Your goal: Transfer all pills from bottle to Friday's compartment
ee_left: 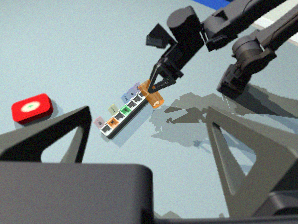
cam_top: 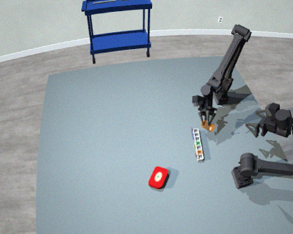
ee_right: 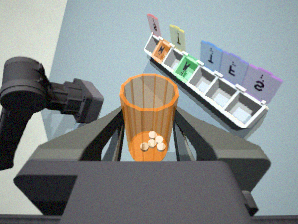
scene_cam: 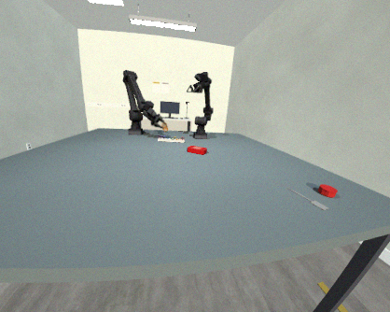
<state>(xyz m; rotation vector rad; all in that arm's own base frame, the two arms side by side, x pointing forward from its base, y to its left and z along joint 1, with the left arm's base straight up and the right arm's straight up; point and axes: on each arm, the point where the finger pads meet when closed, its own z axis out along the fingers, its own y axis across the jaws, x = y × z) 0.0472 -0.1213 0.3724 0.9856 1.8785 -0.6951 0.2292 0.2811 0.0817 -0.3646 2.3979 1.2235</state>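
Right now the orange see-through bottle is 3 cm behind my right hand, 1 cm to the left of it and 2 cm below it. The rest, counted from my right hand: red round object (74 cm ahead, 76 cm to the left, 10 cm below); then spatula-like tool (77 cm ahead, 65 cm to the left, 12 cm below).
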